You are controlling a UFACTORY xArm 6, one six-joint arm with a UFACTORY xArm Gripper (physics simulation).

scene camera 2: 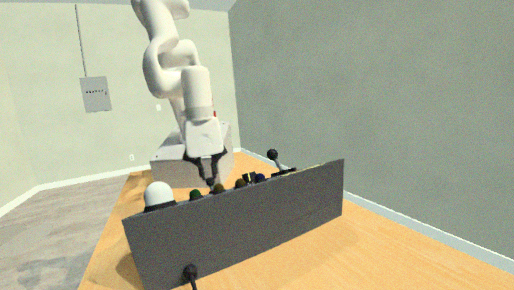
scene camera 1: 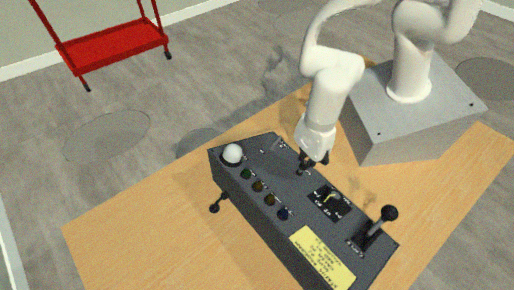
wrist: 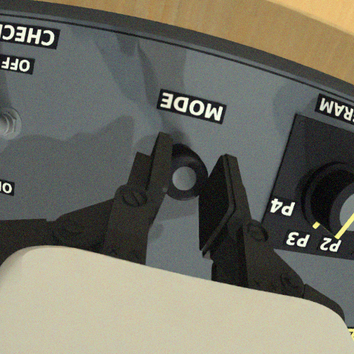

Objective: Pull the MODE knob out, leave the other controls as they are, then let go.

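Note:
The MODE knob is a short black round knob with a grey disc in its top, below the MODE label in the wrist view. It stands on the dark grey control box. My gripper is down at the panel with a black finger on each side of the knob. Both fingers meet its sides in the wrist view, so the gripper is shut on it. In the scene camera 2 view the knob is mostly hidden by the fingers and lamps.
A toggle switch and a rotary selector flank the knob. A white dome lamp, several small coloured lamps and a ball-topped lever stand on the box. The box rests on a wooden table.

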